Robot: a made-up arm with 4 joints. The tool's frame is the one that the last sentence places.
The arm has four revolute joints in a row. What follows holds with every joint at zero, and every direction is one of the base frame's.
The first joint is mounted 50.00 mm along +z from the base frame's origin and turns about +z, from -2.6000 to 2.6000 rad.
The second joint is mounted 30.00 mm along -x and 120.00 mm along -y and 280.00 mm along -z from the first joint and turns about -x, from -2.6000 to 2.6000 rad.
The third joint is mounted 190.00 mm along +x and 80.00 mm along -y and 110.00 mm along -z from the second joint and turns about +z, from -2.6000 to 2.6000 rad.
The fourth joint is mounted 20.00 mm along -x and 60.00 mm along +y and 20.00 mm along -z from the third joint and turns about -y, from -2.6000 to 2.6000 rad.
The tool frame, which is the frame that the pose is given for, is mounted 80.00 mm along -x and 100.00 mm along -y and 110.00 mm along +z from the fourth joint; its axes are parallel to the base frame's.
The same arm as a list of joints. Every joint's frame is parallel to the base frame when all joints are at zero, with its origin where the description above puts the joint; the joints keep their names.
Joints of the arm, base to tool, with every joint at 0 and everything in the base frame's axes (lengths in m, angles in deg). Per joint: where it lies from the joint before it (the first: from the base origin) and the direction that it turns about. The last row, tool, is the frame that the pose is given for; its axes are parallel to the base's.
joint 1: offset 0 0 0.05 axis 0 0 1
joint 2: offset -0.03 -0.12 -0.28 axis -1 0 0
joint 3: offset 0.19 -0.08 -0.11 axis 0 0 1
joint 4: offset -0.02 0.06 -0.02 axis 0 -1 0
tool: offset -0.08 -0.1 0.11
Joint limits (deg, base to tool): -148.97..148.97 -148.97..148.97 -148.97..148.97 -148.97..148.97

